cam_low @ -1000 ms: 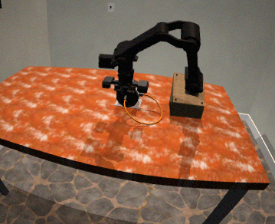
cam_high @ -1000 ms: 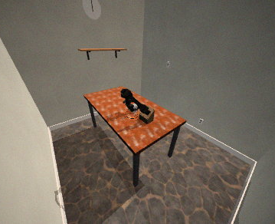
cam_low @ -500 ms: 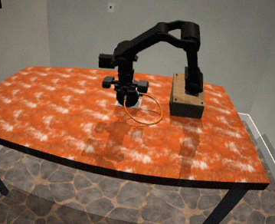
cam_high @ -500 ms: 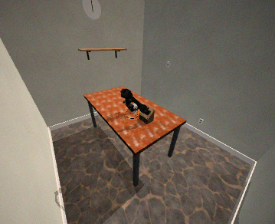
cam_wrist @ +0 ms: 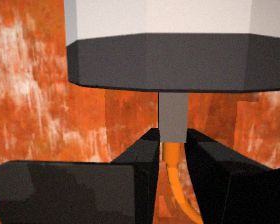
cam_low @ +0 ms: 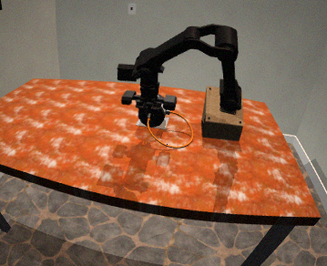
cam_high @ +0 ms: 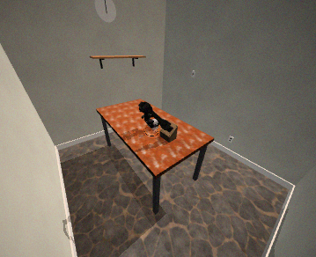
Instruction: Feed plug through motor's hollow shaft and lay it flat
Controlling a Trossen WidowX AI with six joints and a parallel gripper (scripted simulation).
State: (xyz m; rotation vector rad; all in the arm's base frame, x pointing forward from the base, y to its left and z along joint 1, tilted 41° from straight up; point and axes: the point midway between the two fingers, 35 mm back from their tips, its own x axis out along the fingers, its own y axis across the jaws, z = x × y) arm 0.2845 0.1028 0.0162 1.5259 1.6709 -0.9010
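Now: hand 2 cm to the left of the grey plug and 3 cm above it.
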